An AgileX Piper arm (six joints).
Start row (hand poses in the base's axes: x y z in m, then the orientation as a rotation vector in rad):
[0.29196 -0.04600 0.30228 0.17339 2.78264 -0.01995]
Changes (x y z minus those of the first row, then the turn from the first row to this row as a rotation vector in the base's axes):
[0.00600 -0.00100 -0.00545 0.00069 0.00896 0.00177]
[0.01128 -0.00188 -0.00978 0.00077 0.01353 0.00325]
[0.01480 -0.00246 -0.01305 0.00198 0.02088 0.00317]
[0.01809 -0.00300 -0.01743 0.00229 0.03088 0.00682]
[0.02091 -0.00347 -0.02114 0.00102 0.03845 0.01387]
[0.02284 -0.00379 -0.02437 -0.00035 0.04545 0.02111]
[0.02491 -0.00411 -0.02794 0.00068 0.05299 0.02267]
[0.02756 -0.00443 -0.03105 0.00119 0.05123 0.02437]
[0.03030 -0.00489 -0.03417 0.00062 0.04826 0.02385]
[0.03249 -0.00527 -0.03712 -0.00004 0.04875 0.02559]
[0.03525 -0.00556 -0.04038 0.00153 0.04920 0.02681]
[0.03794 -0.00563 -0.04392 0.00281 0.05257 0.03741]
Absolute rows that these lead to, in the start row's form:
[0.29796 -0.04700 0.29683 0.17142 2.79176 -0.01937]
[0.30324 -0.04788 0.29250 0.16954 2.79644 -0.01931]
[0.30676 -0.04846 0.28923 0.17022 2.80383 -0.01832]
[0.31005 -0.04900 0.28485 0.16552 2.81410 -0.01789]
[0.31287 -0.04947 0.28114 0.15554 2.82211 -0.01860]
[0.31480 -0.04979 0.27791 0.14520 2.82953 -0.01935]
[0.31687 -0.05011 0.27434 0.14347 2.83721 -0.01821]
[0.31952 -0.05043 0.27123 0.14116 2.83560 -0.01689]
[0.32226 -0.05089 0.26811 0.14166 2.83257 -0.01755]
[0.32445 -0.05127 0.26516 0.13905 2.83314 -0.01809]
[0.32721 -0.05156 0.26190 0.13774 2.83376 -0.01561]
[0.32990 -0.05163 0.25836 0.12318 2.83785 -0.01144]

